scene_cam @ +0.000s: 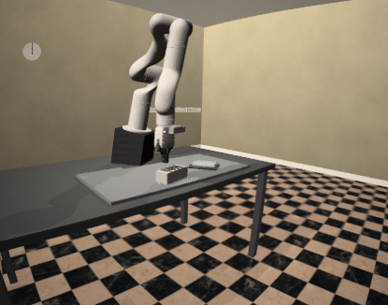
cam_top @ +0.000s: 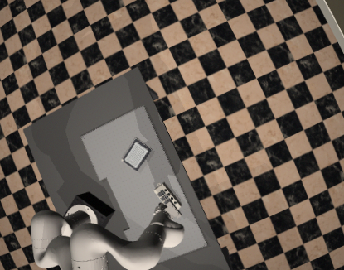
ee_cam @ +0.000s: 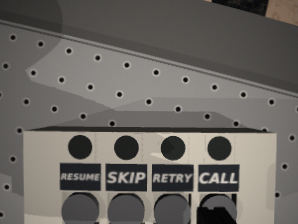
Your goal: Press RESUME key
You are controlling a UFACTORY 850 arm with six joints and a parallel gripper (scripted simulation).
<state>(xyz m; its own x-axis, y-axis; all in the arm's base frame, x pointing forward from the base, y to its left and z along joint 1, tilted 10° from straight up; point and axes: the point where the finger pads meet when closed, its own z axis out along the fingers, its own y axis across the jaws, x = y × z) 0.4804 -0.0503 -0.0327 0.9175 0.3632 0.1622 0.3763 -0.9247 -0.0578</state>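
Now: hand 7 cm above the operator panel, 3 cm to the right of it and 1 cm past it. The rest, counted from my hand: flat dotted tray 32 cm to the left, 11 cm behind, 9 cm below.
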